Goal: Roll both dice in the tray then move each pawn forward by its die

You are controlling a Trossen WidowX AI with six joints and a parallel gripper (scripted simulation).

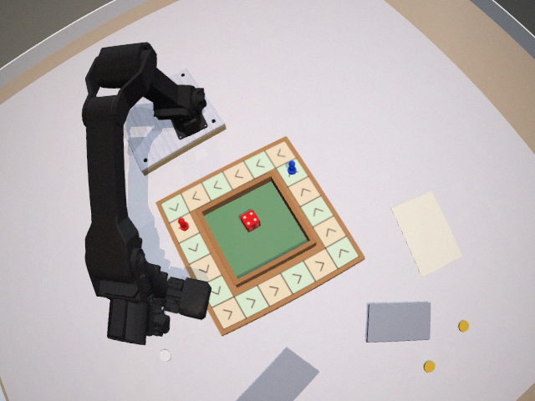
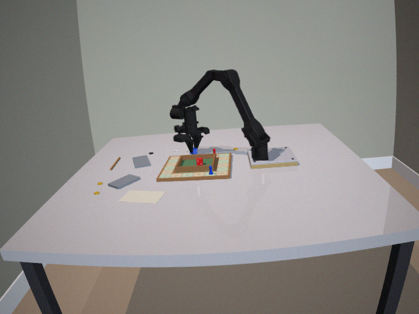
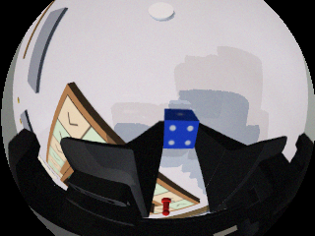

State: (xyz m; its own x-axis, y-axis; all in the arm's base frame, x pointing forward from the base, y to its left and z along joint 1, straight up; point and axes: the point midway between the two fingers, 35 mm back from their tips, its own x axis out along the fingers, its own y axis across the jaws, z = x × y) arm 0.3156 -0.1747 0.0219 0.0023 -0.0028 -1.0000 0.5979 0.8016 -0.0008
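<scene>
My gripper tip is now 11 cm past the red pawn, 9 cm to the right of it and 2 cm below it. The rest, counted from my gripper tip: green tray (20 cm to the left, 5 cm behind); white disc (10 cm ahead, 5 cm to the right, 1 cm below); blue pawn (31 cm to the left, 12 cm behind, 2 cm above).
</scene>
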